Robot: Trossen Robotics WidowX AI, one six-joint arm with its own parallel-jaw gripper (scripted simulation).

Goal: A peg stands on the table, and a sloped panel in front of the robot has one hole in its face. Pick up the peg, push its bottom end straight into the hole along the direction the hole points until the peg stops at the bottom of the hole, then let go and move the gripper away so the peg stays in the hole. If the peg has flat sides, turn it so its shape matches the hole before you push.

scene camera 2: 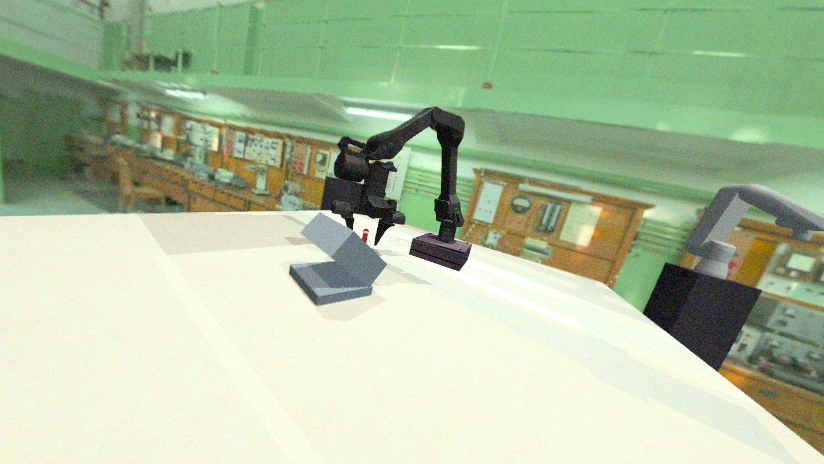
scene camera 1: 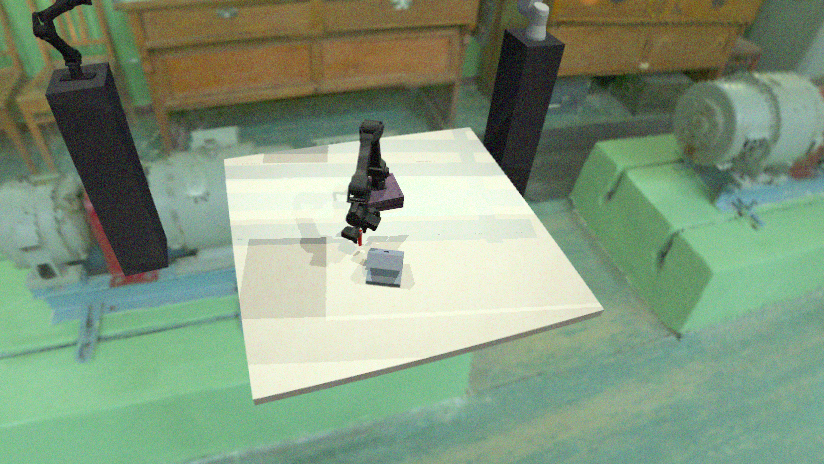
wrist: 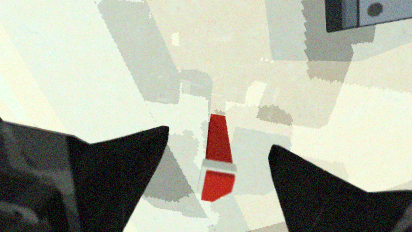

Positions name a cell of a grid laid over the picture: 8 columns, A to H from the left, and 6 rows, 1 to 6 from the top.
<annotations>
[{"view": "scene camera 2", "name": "gripper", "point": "D4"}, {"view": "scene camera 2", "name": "grey sloped panel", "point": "D4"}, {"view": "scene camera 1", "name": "grey sloped panel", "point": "D4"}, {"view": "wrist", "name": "gripper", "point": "E4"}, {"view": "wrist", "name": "red peg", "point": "E5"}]
</annotations>
